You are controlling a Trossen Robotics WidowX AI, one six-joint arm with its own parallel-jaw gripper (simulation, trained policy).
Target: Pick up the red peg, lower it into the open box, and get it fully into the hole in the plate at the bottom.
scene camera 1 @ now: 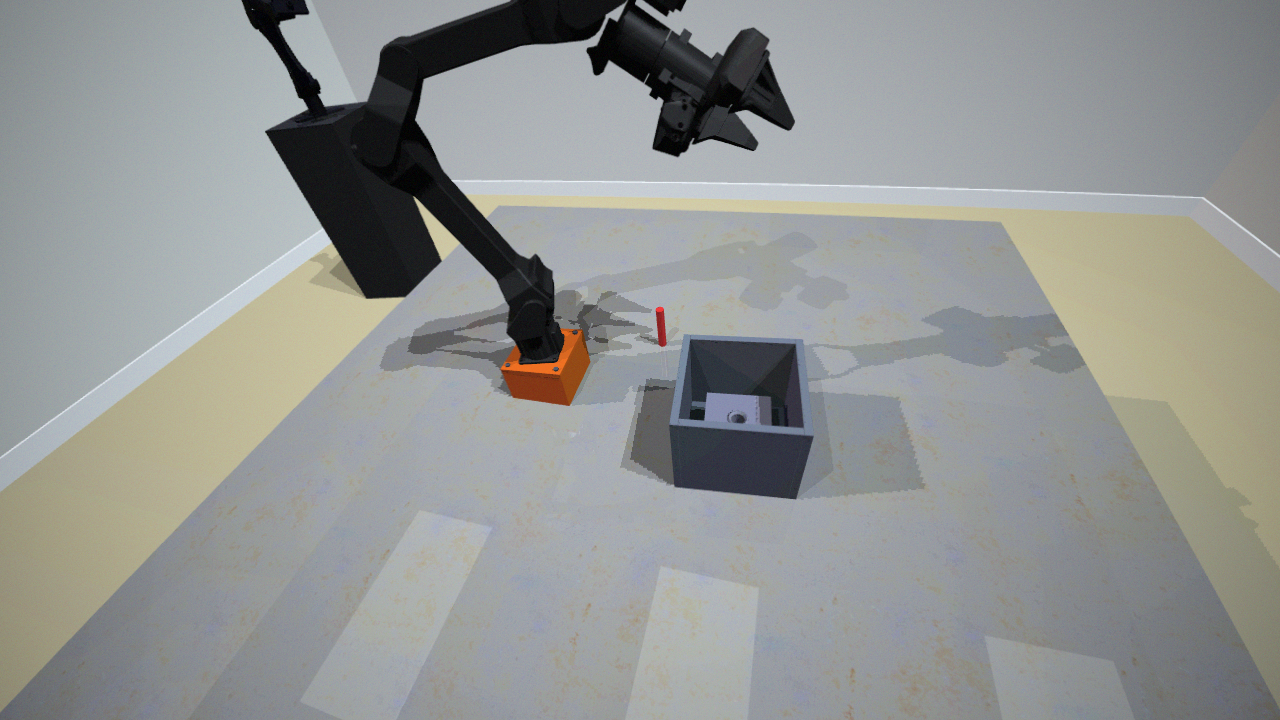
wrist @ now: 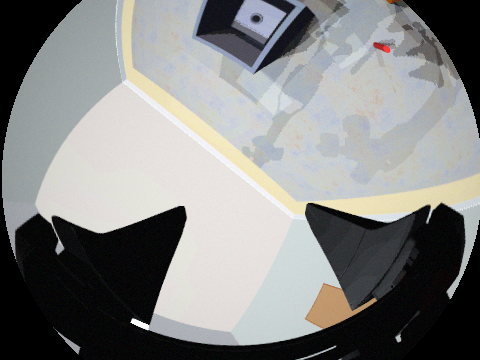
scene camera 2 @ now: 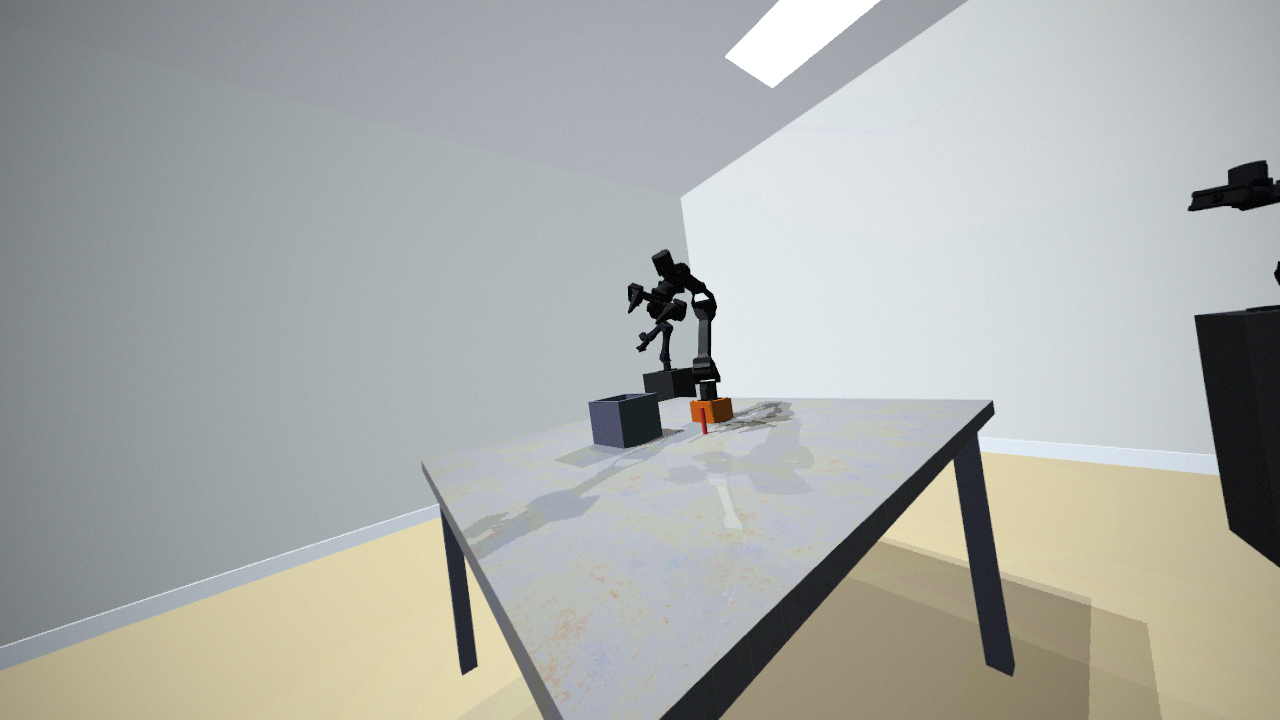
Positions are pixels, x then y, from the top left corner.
The gripper shows in scene camera 1 [773, 137], in the wrist view and in scene camera 2. The same spot on the gripper: [wrist: 123, 270] is [scene camera 2: 638, 301].
